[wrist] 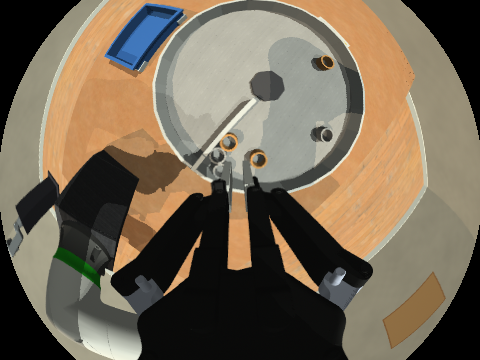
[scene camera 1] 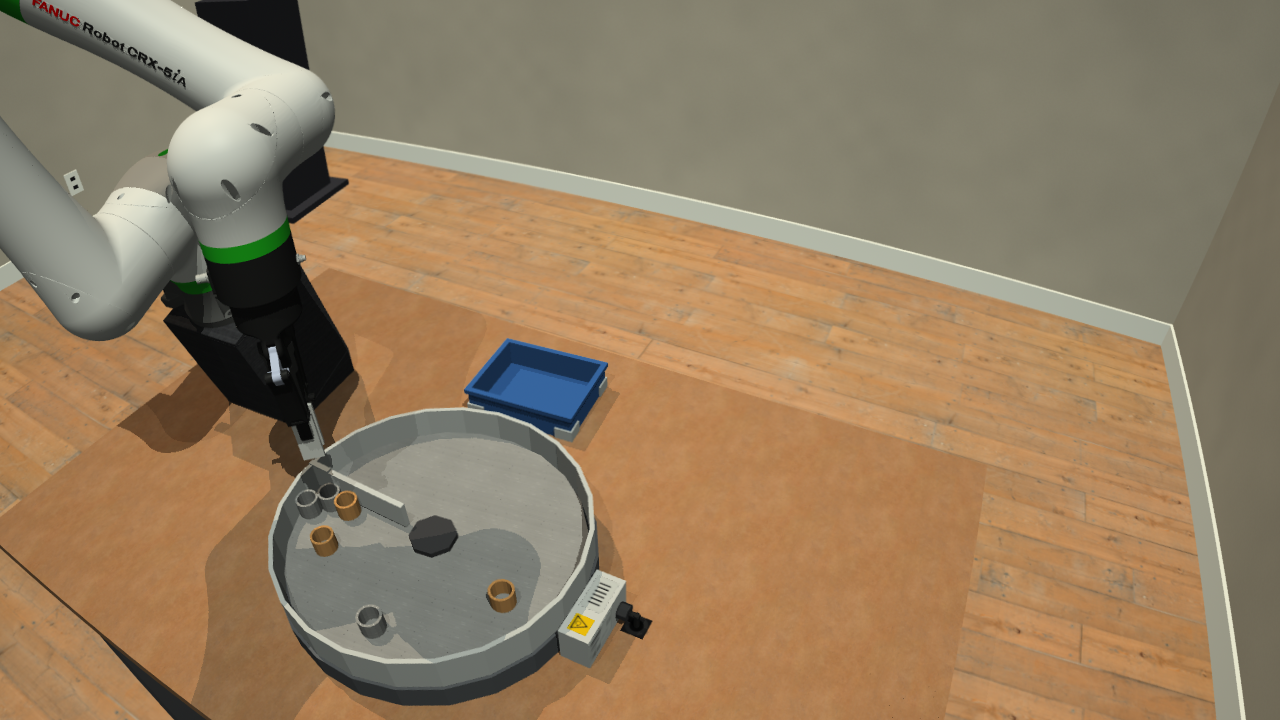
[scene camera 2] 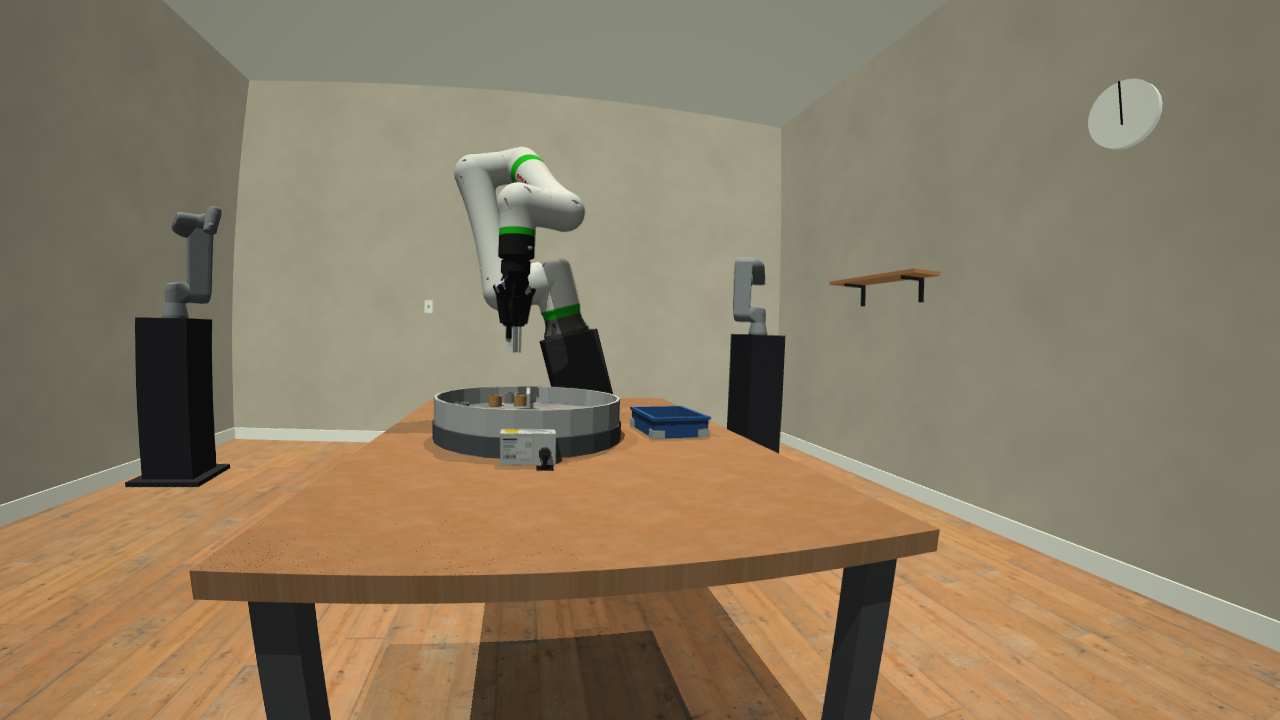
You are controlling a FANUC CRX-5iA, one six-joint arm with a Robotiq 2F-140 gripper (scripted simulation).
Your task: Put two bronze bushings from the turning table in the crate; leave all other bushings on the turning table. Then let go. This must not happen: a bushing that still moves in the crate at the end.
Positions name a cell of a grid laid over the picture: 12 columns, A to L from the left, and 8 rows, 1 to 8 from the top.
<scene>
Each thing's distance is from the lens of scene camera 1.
bronze bushing (scene camera 1: E7): 94 cm
blue crate (scene camera 1: F5): 129 cm
The marked spots on the blue crate and the bronze bushing are 46 cm apart.
</scene>
